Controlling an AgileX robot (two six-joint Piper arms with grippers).
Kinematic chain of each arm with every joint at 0, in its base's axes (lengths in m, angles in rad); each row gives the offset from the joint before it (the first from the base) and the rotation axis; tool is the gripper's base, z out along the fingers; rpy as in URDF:
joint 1: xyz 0 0 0.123 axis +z
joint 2: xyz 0 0 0 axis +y
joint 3: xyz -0.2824 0 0.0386 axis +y
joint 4: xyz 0.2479 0 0.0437 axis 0.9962 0 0.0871
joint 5: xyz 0 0 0 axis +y
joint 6: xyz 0.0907 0 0.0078 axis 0.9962 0 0.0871
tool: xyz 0 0 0 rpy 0 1.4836 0
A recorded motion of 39 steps. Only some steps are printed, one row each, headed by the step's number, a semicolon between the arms.
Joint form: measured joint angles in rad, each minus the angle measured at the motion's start. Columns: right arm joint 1, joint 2, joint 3, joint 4, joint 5, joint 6; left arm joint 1, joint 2, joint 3, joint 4, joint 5, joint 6.
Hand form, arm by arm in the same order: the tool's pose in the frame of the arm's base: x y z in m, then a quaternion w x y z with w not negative. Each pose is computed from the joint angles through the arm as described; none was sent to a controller.
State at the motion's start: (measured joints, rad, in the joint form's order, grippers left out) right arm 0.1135 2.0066 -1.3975 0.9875 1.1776 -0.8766; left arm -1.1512 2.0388 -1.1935 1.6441 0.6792 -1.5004
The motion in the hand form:
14: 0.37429 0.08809 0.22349 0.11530 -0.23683 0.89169 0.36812; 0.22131 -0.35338 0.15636 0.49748 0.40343 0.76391 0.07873
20: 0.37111 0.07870 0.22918 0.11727 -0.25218 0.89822 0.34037; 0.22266 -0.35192 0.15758 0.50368 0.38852 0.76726 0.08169
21: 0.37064 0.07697 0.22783 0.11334 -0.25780 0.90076 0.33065; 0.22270 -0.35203 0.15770 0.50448 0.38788 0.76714 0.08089
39: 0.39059 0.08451 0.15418 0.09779 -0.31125 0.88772 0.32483; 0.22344 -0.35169 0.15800 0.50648 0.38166 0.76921 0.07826
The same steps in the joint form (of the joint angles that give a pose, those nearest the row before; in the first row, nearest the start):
14: -0.0508 -0.0751 -0.0101 -0.1235 0.0187 0.0600; 0.0000 0.0000 0.0000 0.0041 0.0147 -0.0158
20: -0.0656 -0.0999 -0.0101 -0.1887 0.0231 0.0580; 0.0006 0.0000 0.0000 0.0083 0.0380 -0.0422
21: -0.0662 -0.0999 -0.0101 -0.2133 0.0231 0.0580; 0.0006 0.0000 0.0000 0.0111 0.0380 -0.0461
39: -0.0464 0.0894 -0.0101 -0.1932 -0.0704 -0.1513; 0.0023 0.0000 0.0000 0.0155 0.0402 -0.0628

